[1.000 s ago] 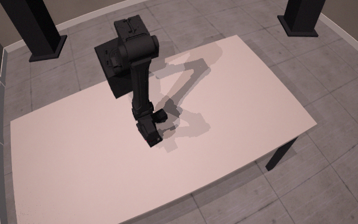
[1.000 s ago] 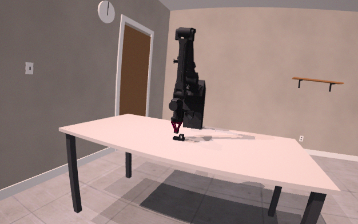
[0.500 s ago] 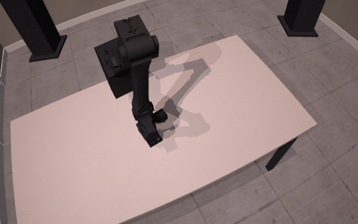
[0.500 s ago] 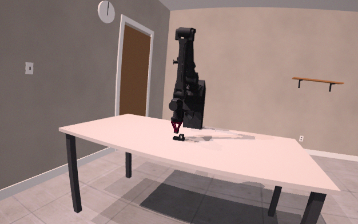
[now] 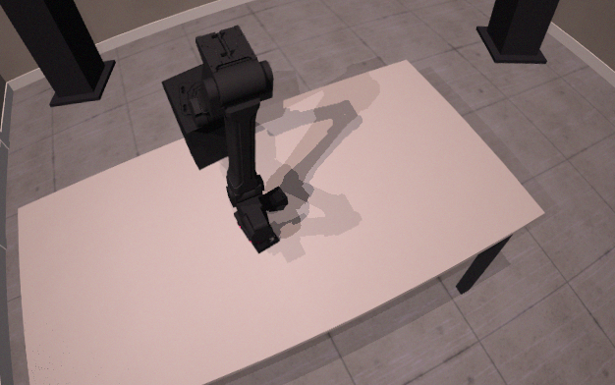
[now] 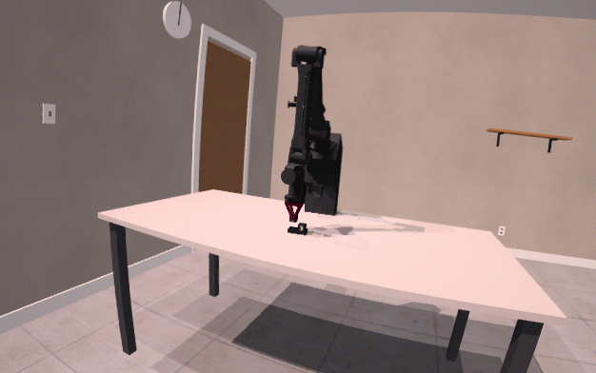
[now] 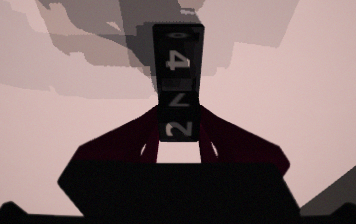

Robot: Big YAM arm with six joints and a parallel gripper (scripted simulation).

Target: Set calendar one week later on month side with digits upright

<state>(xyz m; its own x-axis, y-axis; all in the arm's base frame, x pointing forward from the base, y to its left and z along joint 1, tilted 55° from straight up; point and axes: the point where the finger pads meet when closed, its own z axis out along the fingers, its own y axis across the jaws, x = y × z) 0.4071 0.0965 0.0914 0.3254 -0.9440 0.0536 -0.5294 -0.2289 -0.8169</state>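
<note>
My gripper is now 50 mm above the black tray, 20 mm to the right of it and 10 mm past it. Round my hand: black calendar block (40 mm below, 30 mm to the left, 20 mm behind).
</note>
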